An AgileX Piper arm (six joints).
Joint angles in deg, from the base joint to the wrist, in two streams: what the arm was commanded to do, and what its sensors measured. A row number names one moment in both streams.
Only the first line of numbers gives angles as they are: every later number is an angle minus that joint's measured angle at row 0.
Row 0, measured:
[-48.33, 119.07, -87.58, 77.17, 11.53, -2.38]
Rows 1 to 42, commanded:
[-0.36, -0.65, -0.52, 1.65, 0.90, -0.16]
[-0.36, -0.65, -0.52, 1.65, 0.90, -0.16]
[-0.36, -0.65, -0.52, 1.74, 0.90, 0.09]
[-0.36, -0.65, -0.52, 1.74, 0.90, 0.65]
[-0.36, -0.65, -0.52, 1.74, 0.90, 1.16]
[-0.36, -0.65, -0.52, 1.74, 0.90, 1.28]
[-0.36, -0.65, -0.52, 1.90, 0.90, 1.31]
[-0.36, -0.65, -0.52, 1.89, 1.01, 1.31]
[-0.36, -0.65, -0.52, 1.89, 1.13, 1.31]
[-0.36, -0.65, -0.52, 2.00, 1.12, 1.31]
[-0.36, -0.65, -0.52, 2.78, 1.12, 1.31]
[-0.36, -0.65, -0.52, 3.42, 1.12, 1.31]
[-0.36, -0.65, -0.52, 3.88, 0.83, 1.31]
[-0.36, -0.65, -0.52, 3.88, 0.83, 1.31]
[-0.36, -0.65, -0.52, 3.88, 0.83, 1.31]
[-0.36, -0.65, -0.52, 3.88, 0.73, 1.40]
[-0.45, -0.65, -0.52, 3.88, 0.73, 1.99]
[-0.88, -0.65, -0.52, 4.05, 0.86, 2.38]
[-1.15, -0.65, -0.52, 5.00, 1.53, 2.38]
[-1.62, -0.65, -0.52, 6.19, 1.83, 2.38]
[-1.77, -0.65, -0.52, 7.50, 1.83, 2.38]
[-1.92, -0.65, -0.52, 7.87, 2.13, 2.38]
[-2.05, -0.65, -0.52, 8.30, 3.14, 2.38]
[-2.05, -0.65, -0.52, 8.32, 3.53, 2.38]
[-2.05, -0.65, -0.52, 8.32, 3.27, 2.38]
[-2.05, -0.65, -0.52, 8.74, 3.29, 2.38]
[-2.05, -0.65, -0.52, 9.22, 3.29, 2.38]
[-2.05, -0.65, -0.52, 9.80, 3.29, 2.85]
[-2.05, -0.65, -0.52, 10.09, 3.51, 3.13]
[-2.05, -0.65, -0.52, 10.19, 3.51, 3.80]
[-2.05, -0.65, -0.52, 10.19, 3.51, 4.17]
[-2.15, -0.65, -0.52, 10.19, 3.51, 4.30]
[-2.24, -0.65, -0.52, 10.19, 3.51, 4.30]
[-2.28, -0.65, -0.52, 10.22, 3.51, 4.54]
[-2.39, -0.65, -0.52, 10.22, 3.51, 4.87]
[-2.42, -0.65, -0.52, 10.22, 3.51, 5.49]
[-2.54, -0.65, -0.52, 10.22, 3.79, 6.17]
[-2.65, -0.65, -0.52, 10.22, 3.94, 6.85]
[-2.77, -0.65, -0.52, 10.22, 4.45, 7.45]
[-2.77, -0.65, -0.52, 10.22, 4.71, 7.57]
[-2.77, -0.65, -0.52, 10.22, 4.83, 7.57]
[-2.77, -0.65, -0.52, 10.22, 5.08, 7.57]
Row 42, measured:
[-2.24, 0.00, 0.00, 9.16, 3.45, 6.95]
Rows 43 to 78, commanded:
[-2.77, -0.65, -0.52, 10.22, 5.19, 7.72]
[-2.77, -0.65, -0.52, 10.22, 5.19, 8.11]
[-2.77, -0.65, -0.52, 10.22, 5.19, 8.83]
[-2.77, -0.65, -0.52, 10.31, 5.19, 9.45]
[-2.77, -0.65, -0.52, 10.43, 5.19, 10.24]
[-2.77, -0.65, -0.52, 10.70, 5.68, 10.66]
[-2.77, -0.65, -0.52, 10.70, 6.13, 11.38]
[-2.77, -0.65, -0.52, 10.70, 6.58, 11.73]
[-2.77, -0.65, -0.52, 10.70, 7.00, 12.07]
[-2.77, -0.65, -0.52, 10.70, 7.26, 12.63]
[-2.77, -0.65, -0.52, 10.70, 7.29, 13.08]
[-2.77, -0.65, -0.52, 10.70, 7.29, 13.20]
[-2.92, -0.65, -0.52, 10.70, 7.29, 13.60]
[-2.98, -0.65, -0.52, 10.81, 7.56, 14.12]
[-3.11, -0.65, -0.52, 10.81, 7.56, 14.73]
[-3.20, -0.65, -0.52, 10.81, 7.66, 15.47]
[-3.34, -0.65, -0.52, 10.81, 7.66, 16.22]
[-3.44, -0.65, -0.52, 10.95, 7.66, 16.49]
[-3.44, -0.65, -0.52, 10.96, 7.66, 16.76]
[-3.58, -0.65, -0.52, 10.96, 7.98, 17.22]
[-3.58, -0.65, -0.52, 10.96, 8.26, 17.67]
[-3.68, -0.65, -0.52, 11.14, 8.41, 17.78]
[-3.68, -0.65, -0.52, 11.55, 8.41, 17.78]
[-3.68, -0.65, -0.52, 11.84, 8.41, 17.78]
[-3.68, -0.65, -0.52, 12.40, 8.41, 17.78]
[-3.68, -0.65, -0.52, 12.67, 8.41, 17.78]
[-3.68, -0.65, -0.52, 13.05, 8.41, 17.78]
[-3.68, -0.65, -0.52, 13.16, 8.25, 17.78]
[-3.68, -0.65, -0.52, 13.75, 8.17, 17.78]
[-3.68, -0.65, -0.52, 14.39, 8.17, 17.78]
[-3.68, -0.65, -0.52, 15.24, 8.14, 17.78]
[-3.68, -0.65, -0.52, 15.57, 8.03, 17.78]
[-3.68, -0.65, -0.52, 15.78, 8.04, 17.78]
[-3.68, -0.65, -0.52, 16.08, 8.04, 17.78]
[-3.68, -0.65, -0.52, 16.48, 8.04, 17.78]
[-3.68, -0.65, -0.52, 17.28, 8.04, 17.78]
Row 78, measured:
[-3.37, 0.00, -0.14, 14.07, 7.64, 17.93]
